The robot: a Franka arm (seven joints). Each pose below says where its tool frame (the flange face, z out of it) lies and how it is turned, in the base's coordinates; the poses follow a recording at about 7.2 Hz.
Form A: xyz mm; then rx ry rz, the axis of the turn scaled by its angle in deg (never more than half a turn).
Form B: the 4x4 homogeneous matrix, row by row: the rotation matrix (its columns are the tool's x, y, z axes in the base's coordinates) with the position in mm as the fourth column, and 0 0 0 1 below. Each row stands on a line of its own. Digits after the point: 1 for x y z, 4 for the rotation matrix.
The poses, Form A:
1: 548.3 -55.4 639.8 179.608 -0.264 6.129
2: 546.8 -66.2 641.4 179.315 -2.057 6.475
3: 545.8 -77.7 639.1 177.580 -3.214 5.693
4: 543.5 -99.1 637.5 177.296 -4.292 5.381
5: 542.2 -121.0 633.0 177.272 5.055 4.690
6: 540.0 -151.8 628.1 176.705 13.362 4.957
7: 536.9 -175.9 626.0 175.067 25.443 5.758
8: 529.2 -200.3 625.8 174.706 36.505 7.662
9: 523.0 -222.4 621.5 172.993 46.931 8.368
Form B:
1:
0.9977 -0.0031 0.0682 548.3
-0.0028 -1.0000 -0.0051 -55.4
0.0682 0.0049 -0.9977 639.8
0 0 0 1

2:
0.9971 -0.0233 0.0720 546.8
-0.0226 -0.9997 -0.0105 -66.2
0.0722 0.0089 -0.9973 641.4
0 0 0 1

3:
0.9973 -0.0374 0.0633 545.8
-0.0348 -0.9985 -0.0413 -77.7
0.0647 0.0389 -0.9971 639.1
0 0 0 1

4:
0.9970 -0.0497 0.0595 543.5
-0.0470 -0.9978 -0.0463 -99.1
0.0617 0.0433 -0.9972 637.5
0 0 0 1

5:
0.9970 0.0557 0.0541 542.2
0.0581 -0.9974 -0.0437 -121.0
0.0515 0.0467 -0.9976 633.0
0 0 0 1

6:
0.9871 0.1488 0.0593 540.0
0.1515 -0.9875 -0.0431 -151.8
0.0521 0.0515 -0.9973 628.1
0 0 0 1

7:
0.9566 0.2825 0.0718 536.9
0.2859 -0.9573 -0.0424 -175.9
0.0568 0.0611 -0.9965 626.0
0 0 0 1

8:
0.9128 0.3986 0.0887 529.2
0.4006 -0.9162 -0.0056 -200.3
0.0790 0.0407 -0.9960 625.8
0 0 0 1

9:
0.8588 0.5038 0.0925 523.0
0.5047 -0.8631 0.0150 -222.4
0.0874 0.0338 -0.9956 621.5
0 0 0 1

